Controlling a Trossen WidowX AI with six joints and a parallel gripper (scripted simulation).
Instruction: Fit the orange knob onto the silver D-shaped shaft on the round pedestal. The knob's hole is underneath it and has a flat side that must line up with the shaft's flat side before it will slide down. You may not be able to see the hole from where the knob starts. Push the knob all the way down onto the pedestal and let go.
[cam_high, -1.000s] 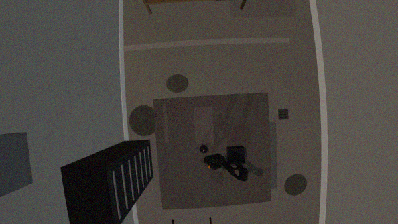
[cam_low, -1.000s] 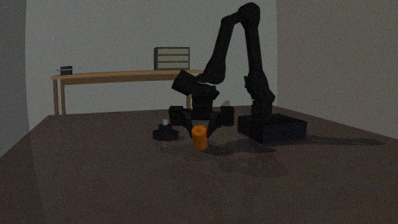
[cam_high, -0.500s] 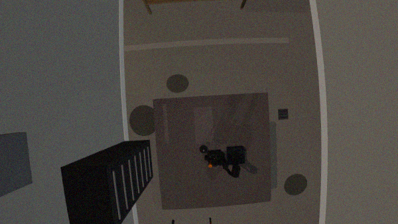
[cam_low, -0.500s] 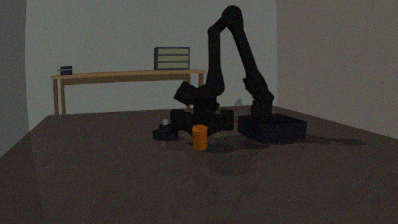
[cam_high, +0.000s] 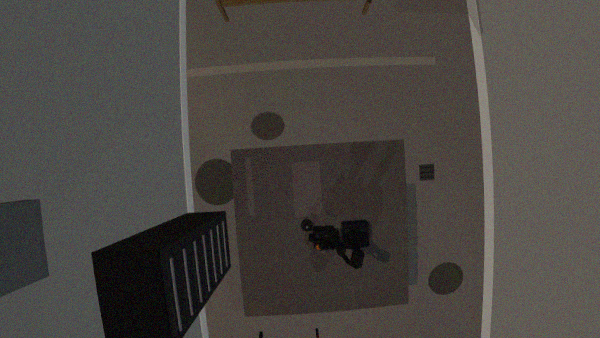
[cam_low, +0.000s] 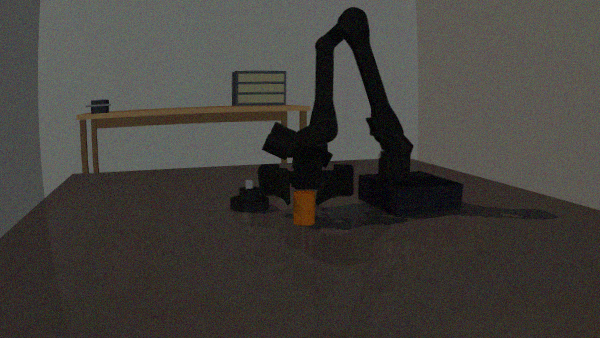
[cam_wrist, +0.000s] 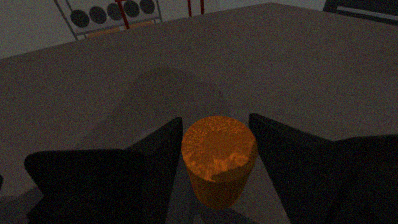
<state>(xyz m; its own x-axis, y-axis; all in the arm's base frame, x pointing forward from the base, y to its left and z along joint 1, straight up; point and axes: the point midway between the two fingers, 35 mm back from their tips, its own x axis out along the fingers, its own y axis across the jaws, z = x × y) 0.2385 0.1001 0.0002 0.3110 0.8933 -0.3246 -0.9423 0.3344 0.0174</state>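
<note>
Right now my gripper tip is 1 cm past the orange knob and 2 cm to the left of it. The rest, counted from my gripper tip: dark round pedestal: 8 cm ahead, 17 cm to the right, 2 cm below.
</note>
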